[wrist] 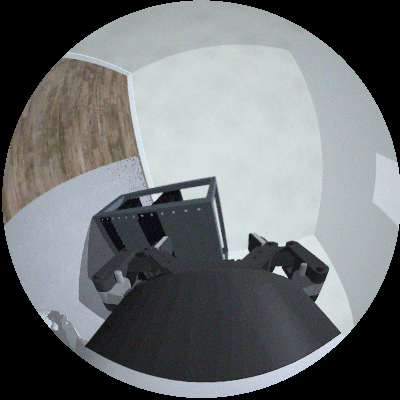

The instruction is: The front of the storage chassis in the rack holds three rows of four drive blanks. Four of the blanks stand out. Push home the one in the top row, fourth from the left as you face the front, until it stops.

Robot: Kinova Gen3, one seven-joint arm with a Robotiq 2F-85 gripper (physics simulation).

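Frame: origin at the arm's base, x back, y right, z up, level; metres.
Seen in the pictures: gripper, fingertip midpoint: (209, 243).
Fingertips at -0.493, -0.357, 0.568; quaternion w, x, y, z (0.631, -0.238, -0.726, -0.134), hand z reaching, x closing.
A point is followed by its place in that frame, as x, y, z.
The dark grey rack (187, 231) @(-0.742, -0.127, 0.427) stands left of centre in the wrist view, seen from above and at a slant. Its top frame has open gaps, with black parts inside, and a row of small light holes runs along the near upper edge. The storage chassis front and its drive blanks cannot be made out; the fourth blank of the top row does not show. My gripper (209, 243) @(-0.492, -0.357, 0.568) is open with nothing between its fingers. The left finger overlaps the rack's panel in the view, and the right finger is seen against the pale wall, right of the rack's corner post.
A light grey surface (45, 250) @(-0.412, -0.325, -0.097) extends left of the rack, with a shadow and a pale shape at its lower left edge. A brown wooden floor (75, 115) lies beyond it at the upper left. Pale walls (230, 125) rise behind the rack and to the right.
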